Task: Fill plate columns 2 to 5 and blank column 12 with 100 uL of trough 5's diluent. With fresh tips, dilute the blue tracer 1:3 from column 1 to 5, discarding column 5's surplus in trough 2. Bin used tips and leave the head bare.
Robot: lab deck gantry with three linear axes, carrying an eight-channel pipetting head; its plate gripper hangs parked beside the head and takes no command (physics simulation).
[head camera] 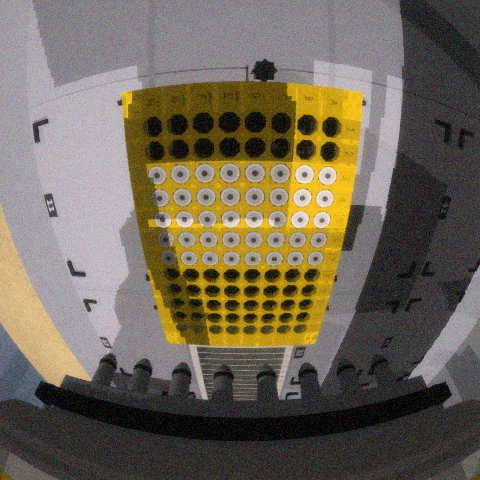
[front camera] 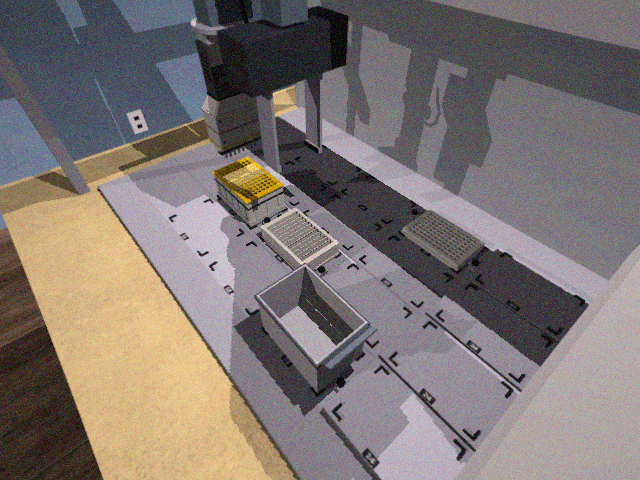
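Note:
The pipetting head [front camera: 232, 121] [head camera: 240, 425] hangs near the far end of the yellow tip rack [front camera: 261, 195] [head camera: 344, 192]. Its nozzles show no tips in the head camera. In the rack, columns 1 and 2 are empty, columns 3 to 7 hold tips, and columns 8 to 12 are empty. The parked plate gripper [front camera: 298, 159] has its two jaws apart, with nothing between them. The pale multi-channel trough [front camera: 318, 252] [head camera: 287, 360] stands next to the rack; its liquid cannot be made out. The well plate [front camera: 443, 239] lies in shadow, its well colours unreadable.
A deep grey open-topped bin [front camera: 292, 341] stands in front of the trough in the front view, its walls higher than the trough. A black round knob [head camera: 263, 70] sits by the rack's column 1 end. A grey post [front camera: 46, 111] rises at the left edge.

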